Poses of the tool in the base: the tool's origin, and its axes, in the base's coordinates. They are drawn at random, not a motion.
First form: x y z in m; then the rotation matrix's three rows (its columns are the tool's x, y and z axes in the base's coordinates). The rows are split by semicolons.
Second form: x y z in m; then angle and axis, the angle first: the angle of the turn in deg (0 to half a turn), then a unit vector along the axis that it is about. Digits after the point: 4 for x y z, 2 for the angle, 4 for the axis.
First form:
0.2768, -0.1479, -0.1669; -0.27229, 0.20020, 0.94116; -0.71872, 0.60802, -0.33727; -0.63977, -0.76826, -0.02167
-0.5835, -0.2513, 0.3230; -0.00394, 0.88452, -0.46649; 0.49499, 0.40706, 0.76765; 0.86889, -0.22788, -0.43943
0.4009, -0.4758, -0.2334; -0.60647, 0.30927, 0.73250; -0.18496, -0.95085, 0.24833; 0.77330, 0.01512, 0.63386
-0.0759, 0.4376, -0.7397; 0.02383, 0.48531, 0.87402; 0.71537, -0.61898, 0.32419; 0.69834, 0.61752, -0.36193
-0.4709, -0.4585, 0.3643; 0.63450, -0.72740, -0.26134; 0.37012, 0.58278, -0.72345; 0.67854, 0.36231, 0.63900
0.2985, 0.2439, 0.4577; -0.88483, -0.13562, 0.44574; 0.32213, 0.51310, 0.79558; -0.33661, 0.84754, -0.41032
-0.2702, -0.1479, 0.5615; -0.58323, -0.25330, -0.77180; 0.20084, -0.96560, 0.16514; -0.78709, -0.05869, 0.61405
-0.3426, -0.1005, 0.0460; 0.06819, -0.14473, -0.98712; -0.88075, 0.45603, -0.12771; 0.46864, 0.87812, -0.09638
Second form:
0.2768, -0.1479, -0.1669, 110.06, -0.2294, 0.8415, -0.4891
-0.5835, -0.2513, 0.3230, 121.21, -0.5820, -0.7807, -0.2277
0.4009, -0.4758, -0.2334, 164.10, -0.4256, -0.0745, -0.9019
-0.0759, 0.4376, -0.7397, 168.11, 0.7118, 0.4263, 0.5583
-0.4709, -0.4585, 0.3643, 64.65, 0.6007, -0.5200, 0.6072
0.2985, 0.2439, 0.4577, 153.00, 0.0572, 0.8617, 0.5042
-0.2702, -0.1479, 0.5615, 165.33, -0.4419, 0.0302, 0.8966
-0.3426, -0.1005, 0.0460, 106.62, 0.5248, -0.7596, -0.3841

